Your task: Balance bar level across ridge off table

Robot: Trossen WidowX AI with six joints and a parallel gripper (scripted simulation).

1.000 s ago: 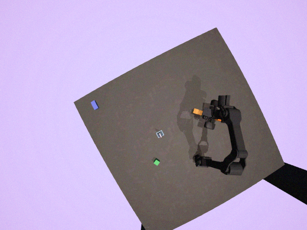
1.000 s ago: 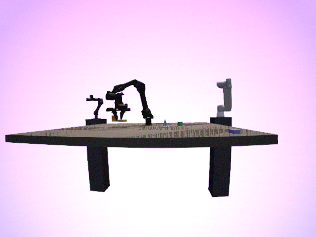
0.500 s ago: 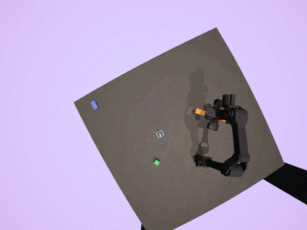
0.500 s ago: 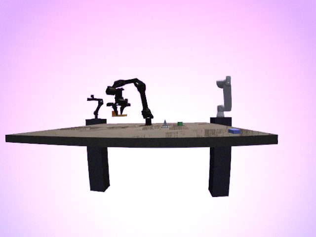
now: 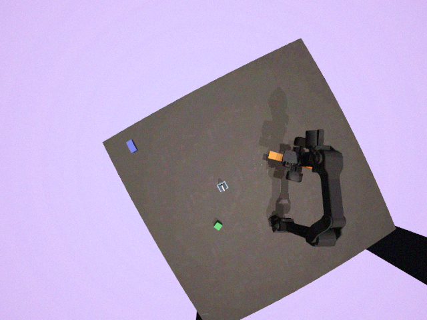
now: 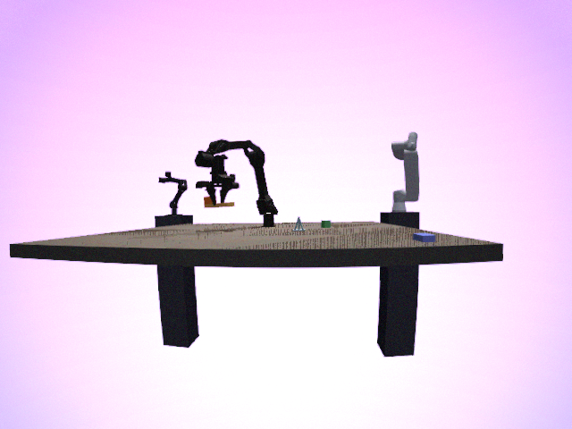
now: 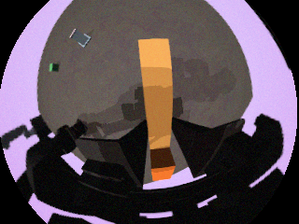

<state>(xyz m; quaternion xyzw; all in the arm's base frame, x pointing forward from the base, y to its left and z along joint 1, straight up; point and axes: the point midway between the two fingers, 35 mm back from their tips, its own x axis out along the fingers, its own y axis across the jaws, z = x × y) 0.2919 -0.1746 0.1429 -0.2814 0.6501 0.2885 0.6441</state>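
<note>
Now: the ridge 340 mm to the left of my gripper tip, 50 mm below it and 20 mm ahead of it. From my gripper tip the other things lie so: green cube: 460 mm to the left, 150 mm behind, 90 mm below; then blue block: 670 mm to the left, 450 mm ahead, 100 mm below.
</note>
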